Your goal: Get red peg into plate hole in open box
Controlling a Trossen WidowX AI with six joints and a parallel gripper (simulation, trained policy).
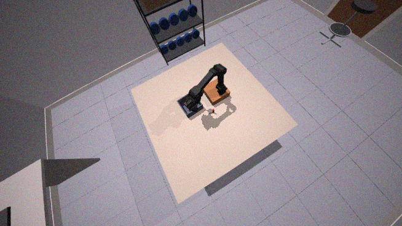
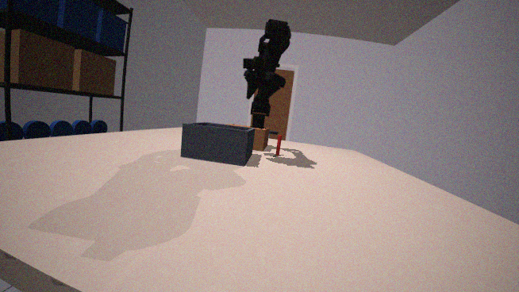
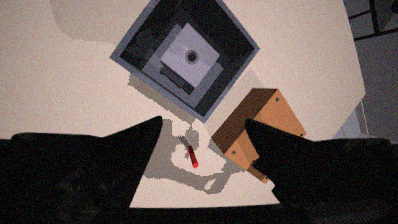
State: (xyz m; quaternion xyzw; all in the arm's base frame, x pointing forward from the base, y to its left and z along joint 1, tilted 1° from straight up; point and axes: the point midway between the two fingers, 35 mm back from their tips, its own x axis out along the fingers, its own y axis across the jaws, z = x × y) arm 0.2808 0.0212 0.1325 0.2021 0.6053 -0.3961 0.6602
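My gripper tip is 110 mm past the red peg, 100 mm to the right of it and 150 mm above it. The rest, counted from my gripper tip: dark box: 50 mm ahead, 80 mm to the right, 160 mm below; then light plate: 50 mm ahead, 80 mm to the right, 150 mm below.
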